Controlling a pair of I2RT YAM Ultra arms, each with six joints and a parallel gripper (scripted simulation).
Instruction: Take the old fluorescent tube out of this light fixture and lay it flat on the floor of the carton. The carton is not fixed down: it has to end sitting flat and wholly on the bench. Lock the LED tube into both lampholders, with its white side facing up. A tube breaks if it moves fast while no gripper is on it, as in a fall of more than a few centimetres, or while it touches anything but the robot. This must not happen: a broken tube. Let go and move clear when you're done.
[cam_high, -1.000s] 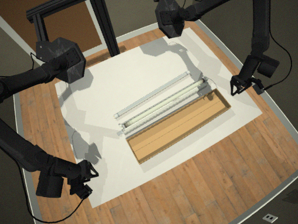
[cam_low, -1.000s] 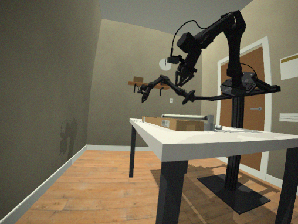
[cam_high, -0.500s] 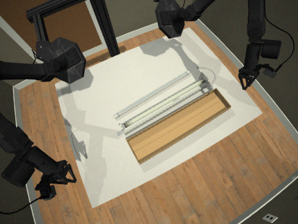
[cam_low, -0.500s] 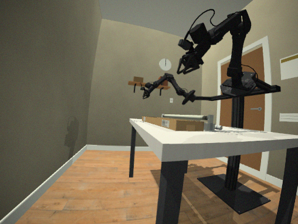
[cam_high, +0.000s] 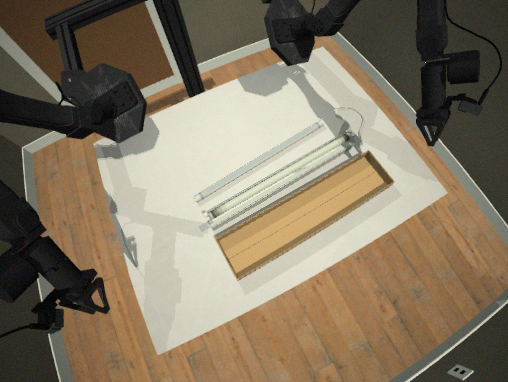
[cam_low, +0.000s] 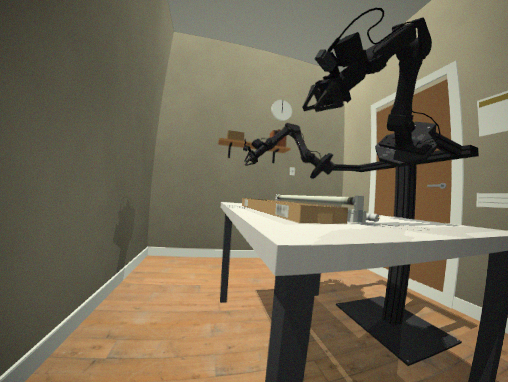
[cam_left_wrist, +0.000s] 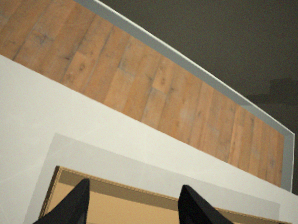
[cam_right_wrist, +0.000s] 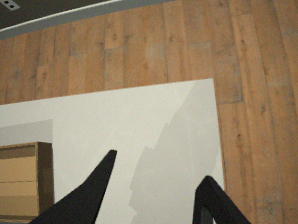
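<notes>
Right now the old fluorescent tube is 200 mm behind my left hand, 340 mm to the right of it and 240 mm below it. Also, from my left hand: LED tube: 310 mm behind, 370 mm to the right, 290 mm below; then brown carton: 50 mm behind, 330 mm to the right, 280 mm below.
</notes>
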